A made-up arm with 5 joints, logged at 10 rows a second.
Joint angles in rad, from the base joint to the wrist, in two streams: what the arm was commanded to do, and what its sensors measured. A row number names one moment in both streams.
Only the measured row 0 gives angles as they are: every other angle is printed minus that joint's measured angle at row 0.
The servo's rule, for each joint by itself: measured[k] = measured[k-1] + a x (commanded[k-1-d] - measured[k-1]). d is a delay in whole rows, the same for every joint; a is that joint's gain. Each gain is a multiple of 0.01, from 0.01 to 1. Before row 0 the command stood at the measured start. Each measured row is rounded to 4 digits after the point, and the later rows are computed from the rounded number. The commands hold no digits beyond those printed.
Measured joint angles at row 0:
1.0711 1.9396 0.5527 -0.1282 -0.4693
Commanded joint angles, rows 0 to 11:
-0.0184 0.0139 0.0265 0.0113 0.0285
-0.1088 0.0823 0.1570 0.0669 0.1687
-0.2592 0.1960 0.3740 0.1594 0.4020
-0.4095 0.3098 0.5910 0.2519 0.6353
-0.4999 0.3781 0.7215 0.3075 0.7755
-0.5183 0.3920 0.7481 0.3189 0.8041
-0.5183 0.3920 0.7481 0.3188 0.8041
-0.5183 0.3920 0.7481 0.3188 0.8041
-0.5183 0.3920 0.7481 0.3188 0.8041
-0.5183 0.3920 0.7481 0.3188 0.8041
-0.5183 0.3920 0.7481 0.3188 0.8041
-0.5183 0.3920 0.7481 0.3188 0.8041
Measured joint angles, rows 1 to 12:
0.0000 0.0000 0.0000 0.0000 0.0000
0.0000 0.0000 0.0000 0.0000 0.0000
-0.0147 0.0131 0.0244 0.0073 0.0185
-0.0900 0.0781 0.1464 0.0460 0.1161
-0.2254 0.1889 0.3558 0.1197 0.3019
-0.3727 0.3025 0.5722 0.2056 0.5186
-0.4745 0.3736 0.7096 0.2718 0.6856
-0.5095 0.3909 0.7450 0.3024 0.7626
-0.5165 0.3919 0.7479 0.3131 0.7896
-0.5179 0.3920 0.7481 0.3168 0.7990
-0.5182 0.3920 0.7481 0.3181 0.8023
-0.5183 0.3920 0.7481 0.3186 0.8035
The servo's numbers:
d 2
a 0.80 0.94 0.92 0.65 0.65

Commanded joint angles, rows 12 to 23:
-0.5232 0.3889 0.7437 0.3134 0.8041
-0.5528 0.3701 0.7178 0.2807 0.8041
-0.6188 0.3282 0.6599 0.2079 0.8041
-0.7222 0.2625 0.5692 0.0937 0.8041
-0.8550 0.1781 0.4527 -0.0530 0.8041
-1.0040 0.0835 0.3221 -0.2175 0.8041
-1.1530 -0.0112 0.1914 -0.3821 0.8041
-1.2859 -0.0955 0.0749 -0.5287 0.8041
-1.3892 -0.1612 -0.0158 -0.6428 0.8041
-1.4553 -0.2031 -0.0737 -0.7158 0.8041
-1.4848 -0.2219 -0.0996 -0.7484 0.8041
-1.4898 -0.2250 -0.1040 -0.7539 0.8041
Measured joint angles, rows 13 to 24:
-0.5183 0.3920 0.7481 0.3187 0.8039
-0.5183 0.3920 0.7481 0.3188 0.8040
-0.5222 0.3891 0.7441 0.3153 0.8041
-0.5467 0.3712 0.7199 0.2928 0.8041
-0.6044 0.3308 0.6647 0.2376 0.8041
-0.6986 0.2666 0.5768 0.1441 0.8041
-0.8237 0.1834 0.4626 0.0160 0.8041
-0.9679 0.0895 0.3333 -0.1358 0.8041
-1.1160 -0.0052 0.2028 -0.2959 0.8041
-1.2519 -0.0901 0.0851 -0.4472 0.8041
-1.3617 -0.1569 -0.0077 -0.5743 0.8041
-1.4366 -0.2003 -0.0684 -0.6663 0.8041

